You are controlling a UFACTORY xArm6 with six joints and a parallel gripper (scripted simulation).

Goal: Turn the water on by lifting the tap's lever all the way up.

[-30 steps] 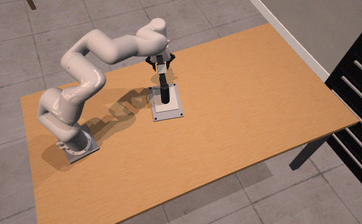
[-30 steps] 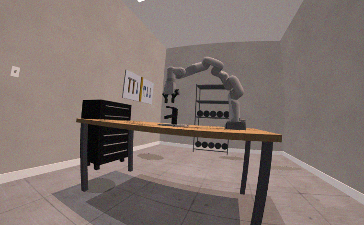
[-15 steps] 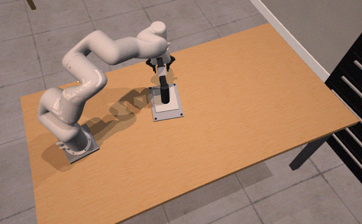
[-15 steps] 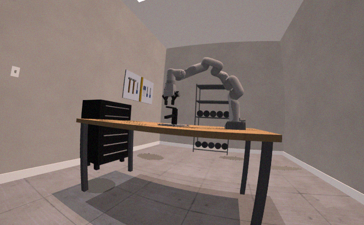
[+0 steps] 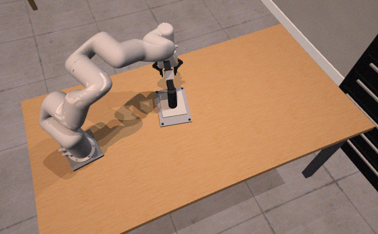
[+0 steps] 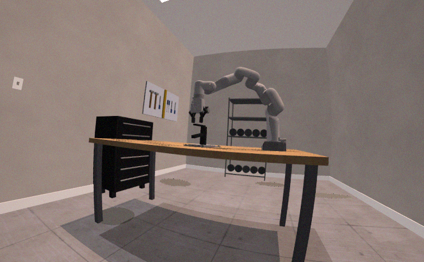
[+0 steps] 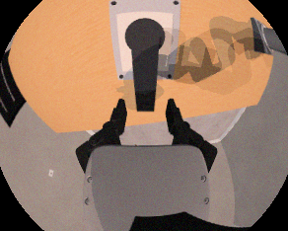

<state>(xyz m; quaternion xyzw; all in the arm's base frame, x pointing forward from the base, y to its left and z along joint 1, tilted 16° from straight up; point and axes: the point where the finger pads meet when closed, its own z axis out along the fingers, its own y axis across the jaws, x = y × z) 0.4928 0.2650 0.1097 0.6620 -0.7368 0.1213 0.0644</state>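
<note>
My gripper is now 6 cm to the left of the tap lever, 4 cm above it and 1 cm past it.
</note>
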